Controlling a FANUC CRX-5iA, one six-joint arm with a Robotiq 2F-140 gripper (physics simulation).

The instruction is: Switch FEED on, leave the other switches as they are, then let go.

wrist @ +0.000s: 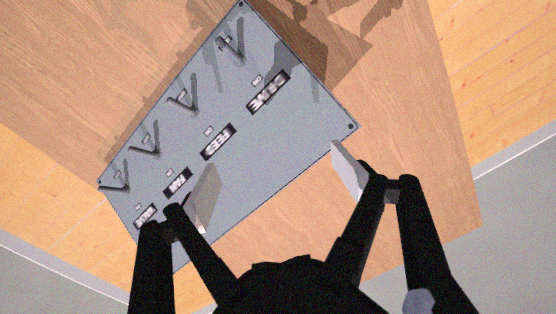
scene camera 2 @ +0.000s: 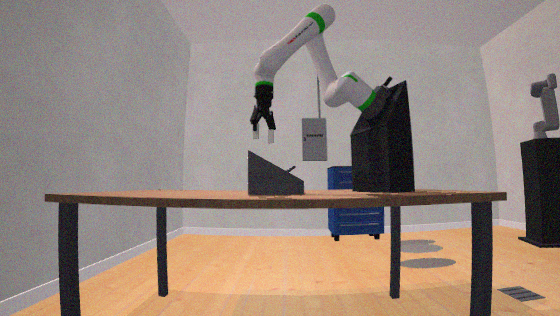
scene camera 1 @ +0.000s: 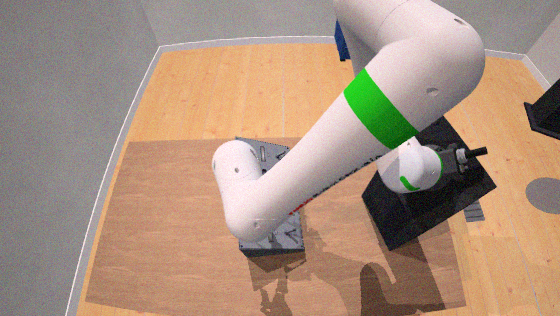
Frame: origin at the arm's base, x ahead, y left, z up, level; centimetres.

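Where they show: gripper, fingertip midpoint: (wrist: 274, 163) (scene camera 2: 263, 141); arm's base, link origin: (scene camera 2: 375, 108) (scene camera 1: 431, 167).
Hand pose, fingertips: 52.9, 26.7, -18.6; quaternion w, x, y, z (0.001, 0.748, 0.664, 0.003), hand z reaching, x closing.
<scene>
Things, the pixels of their top centre, and the offset from my fingertips, as dx, dy, dz. "spot": a spot on its surface instead. Level surfaces: height alone.
- FEED lever, top centre: (wrist: 176, 108) -7.8, -13.1, -12.1
- mark, surface spot: (wrist: 208, 131) spot: -2.5, -10.6, -13.4
- DRIVE lever, top centre: (wrist: 226, 49) -13.1, -2.3, -12.1
- FAN lever, top centre: (wrist: 137, 156) -2.6, -23.9, -12.1
- VALVE lever, top centre: (wrist: 106, 195) +2.7, -34.7, -12.1
- wooden table, surface height: dz -25.4
The grey sloped switch panel (scene camera 1: 280, 244) (scene camera 2: 270, 177) (wrist: 295, 120) stands on the table. In the wrist view its labels read DRIVE, FEED, FAN and VALVE. The FEED lever (wrist: 182, 103) leans away from its ON mark (wrist: 208, 131), towards the panel's outer long edge. The DRIVE lever (wrist: 231, 49), FAN lever (wrist: 144, 149) and VALVE lever (wrist: 113, 188) lean the same way. My gripper (scene camera 2: 263, 139) (wrist: 274, 163) is open and empty, pointing down above the high side of the panel, clear of the levers. The arm hides it in scene camera 1.
The wooden table (scene camera 1: 160, 225) (scene camera 2: 150, 196) carries the panel and the black robot pedestal (scene camera 1: 395, 225) (scene camera 2: 382, 160). The white arm (scene camera 1: 320, 150) (scene camera 2: 290, 42) reaches over the panel and covers its middle in scene camera 1. A blue drawer cabinet (scene camera 2: 355, 221) stands behind the table.
</scene>
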